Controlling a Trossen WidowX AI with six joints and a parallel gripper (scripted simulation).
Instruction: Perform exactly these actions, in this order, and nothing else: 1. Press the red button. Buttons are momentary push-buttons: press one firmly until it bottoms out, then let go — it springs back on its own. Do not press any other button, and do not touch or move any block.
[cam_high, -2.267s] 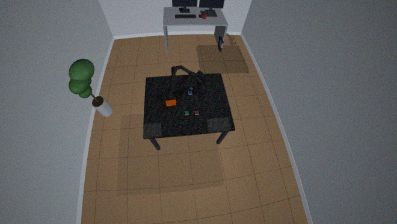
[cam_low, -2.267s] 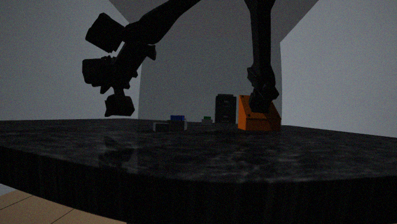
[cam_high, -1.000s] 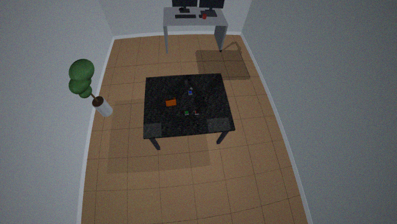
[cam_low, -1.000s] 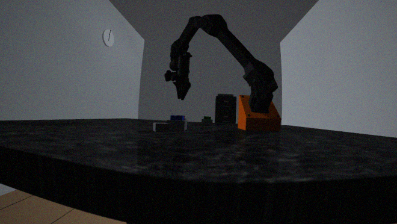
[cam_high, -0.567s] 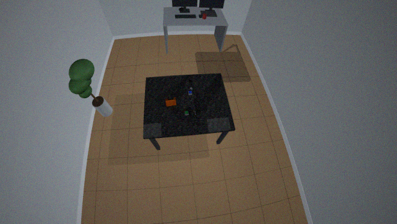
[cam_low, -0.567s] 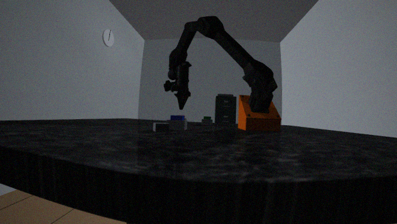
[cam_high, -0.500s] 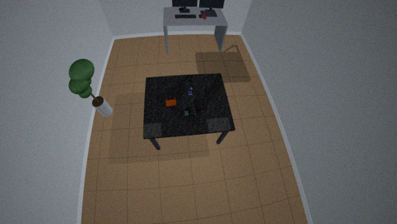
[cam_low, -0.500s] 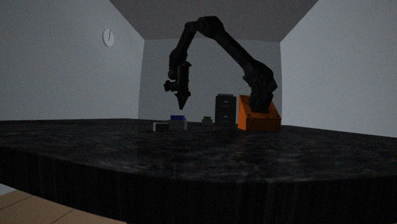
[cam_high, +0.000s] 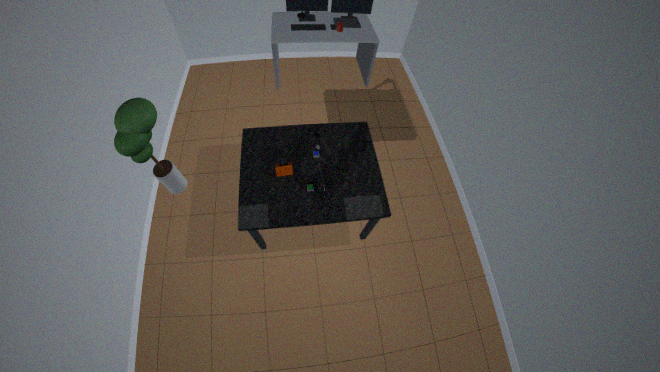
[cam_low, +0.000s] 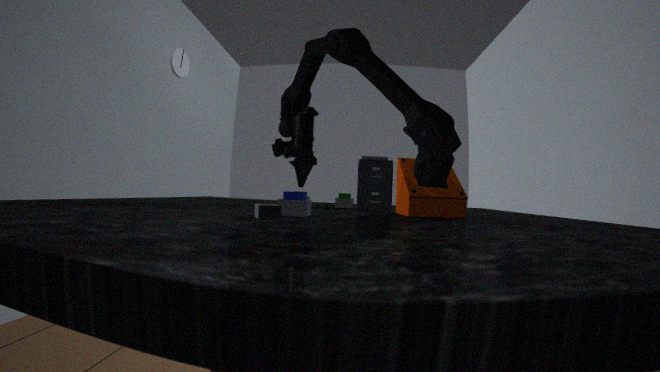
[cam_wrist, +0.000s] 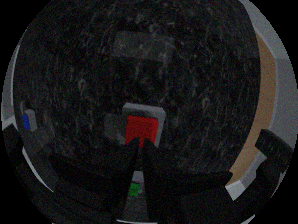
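Right now the red button is 20 mm below my gripper tip. Also, from my gripper tip: green button: 120 mm behind, 20 mm below, 10 mm to the left; then blue button: 300 mm to the left, 40 mm behind, 20 mm below; then small grey block: 370 mm to the left, 40 mm below, 10 mm behind.
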